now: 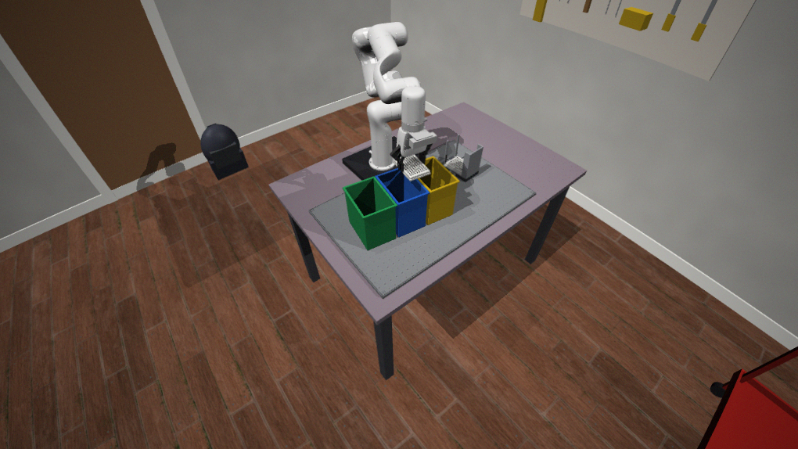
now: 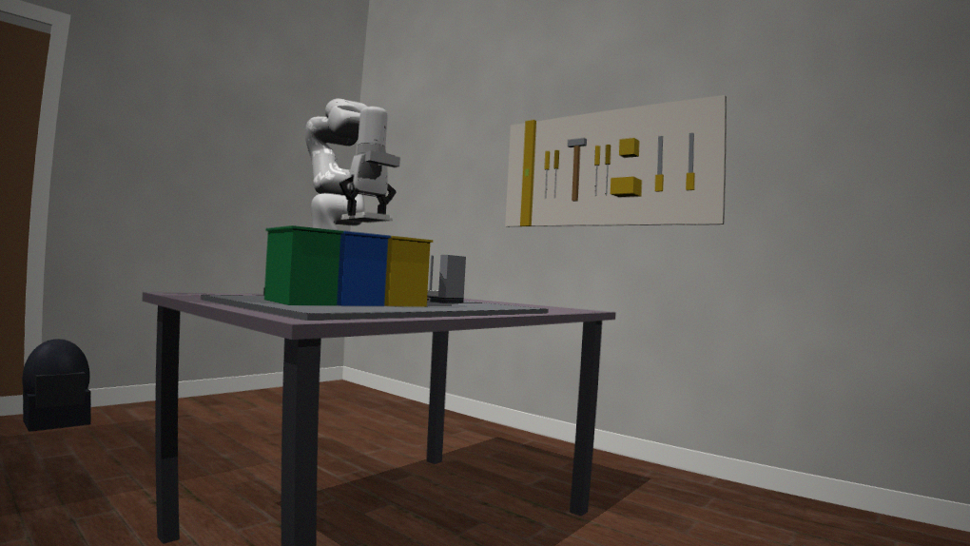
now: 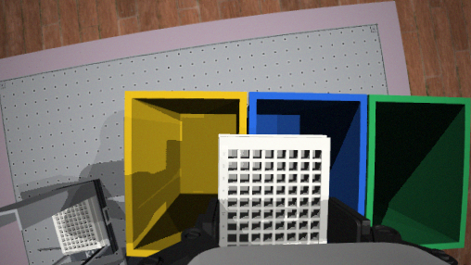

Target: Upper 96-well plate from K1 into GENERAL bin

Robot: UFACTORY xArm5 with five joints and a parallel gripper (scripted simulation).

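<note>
My hand is 1 cm short of the blue bin, 5 cm to the left of it and 15 cm above it. Also, from my hand: green bin: 1 cm behind, 18 cm to the right, 15 cm below; then 96-well plate: 1 cm below; then yellow bin: 3 cm ahead, 8 cm to the left, 15 cm below.
</note>
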